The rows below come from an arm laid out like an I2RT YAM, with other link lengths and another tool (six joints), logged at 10 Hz.
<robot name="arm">
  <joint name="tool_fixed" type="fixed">
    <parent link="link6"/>
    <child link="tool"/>
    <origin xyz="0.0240 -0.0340 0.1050" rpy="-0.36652 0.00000 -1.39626"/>
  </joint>
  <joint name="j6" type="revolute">
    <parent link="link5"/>
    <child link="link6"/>
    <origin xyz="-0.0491 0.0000 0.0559" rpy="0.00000 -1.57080 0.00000"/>
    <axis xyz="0 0 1"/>
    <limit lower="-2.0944" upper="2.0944"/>
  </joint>
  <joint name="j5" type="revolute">
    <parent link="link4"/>
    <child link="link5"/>
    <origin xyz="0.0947 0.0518 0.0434" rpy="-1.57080 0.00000 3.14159"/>
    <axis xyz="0 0 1"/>
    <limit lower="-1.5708" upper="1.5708"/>
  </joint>
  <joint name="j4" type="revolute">
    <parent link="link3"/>
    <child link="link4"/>
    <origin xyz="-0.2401 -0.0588 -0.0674" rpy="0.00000 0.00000 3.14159"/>
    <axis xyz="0 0 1"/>
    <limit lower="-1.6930" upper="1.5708"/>
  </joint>
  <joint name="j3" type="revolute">
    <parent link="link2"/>
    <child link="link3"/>
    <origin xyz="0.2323 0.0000 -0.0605" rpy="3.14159 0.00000 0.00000"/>
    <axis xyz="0 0 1"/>
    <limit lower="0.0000" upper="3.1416"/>
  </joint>
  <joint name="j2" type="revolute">
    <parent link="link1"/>
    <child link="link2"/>
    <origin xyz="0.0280 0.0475 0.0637" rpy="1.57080 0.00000 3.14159"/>
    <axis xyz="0 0 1"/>
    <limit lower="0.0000" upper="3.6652"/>
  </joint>
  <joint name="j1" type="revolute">
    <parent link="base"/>
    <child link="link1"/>
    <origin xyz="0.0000 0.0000 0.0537"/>
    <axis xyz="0 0 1"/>
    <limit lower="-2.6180" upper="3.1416"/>
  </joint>
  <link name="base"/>
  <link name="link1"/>
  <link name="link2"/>
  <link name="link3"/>
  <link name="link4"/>
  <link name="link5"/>
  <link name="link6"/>
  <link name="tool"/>
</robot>
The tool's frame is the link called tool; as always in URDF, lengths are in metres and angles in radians.
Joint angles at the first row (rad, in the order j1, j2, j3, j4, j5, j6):
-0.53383 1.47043 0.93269 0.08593 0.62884 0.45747
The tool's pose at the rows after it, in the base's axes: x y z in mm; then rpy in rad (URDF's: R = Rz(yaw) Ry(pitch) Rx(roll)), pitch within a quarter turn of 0, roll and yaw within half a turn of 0:
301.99, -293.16, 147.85, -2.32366, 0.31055, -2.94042
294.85, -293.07, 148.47, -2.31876, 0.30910, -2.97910
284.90, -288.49, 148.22, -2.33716, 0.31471, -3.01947
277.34, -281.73, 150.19, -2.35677, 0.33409, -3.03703
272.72, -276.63, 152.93, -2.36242, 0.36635, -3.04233
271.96, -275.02, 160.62, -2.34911, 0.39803, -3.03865
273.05, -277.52, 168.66, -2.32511, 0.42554, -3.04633
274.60, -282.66, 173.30, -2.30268, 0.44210, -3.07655
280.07, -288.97, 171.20, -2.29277, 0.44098, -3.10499
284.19, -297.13, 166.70, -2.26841, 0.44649, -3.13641
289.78, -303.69, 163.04, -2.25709, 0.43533, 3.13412
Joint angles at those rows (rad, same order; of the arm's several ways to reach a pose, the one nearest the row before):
-0.53382 1.48707 0.95104 0.06619 0.65598 0.45933
-0.53382 1.47973 0.94750 0.05284 0.69376 0.47775
-0.53364 1.45215 0.94350 -0.00431 0.71629 0.51940
-0.53196 1.40899 0.93285 -0.05813 0.71428 0.55841
-0.53112 1.36714 0.91251 -0.07592 0.70603 0.58778
-0.53000 1.33795 0.90663 -0.07386 0.70380 0.59931
-0.53051 1.33420 0.91510 -0.05649 0.71934 0.60790
-0.53071 1.35984 0.93812 -0.03900 0.75778 0.62331
-0.52960 1.41526 0.97136 -0.02050 0.79163 0.63425
-0.53215 1.47264 0.98602 0.03510 0.83391 0.63887
-0.53382 1.52521 1.01244 0.06374 0.85446 0.62960

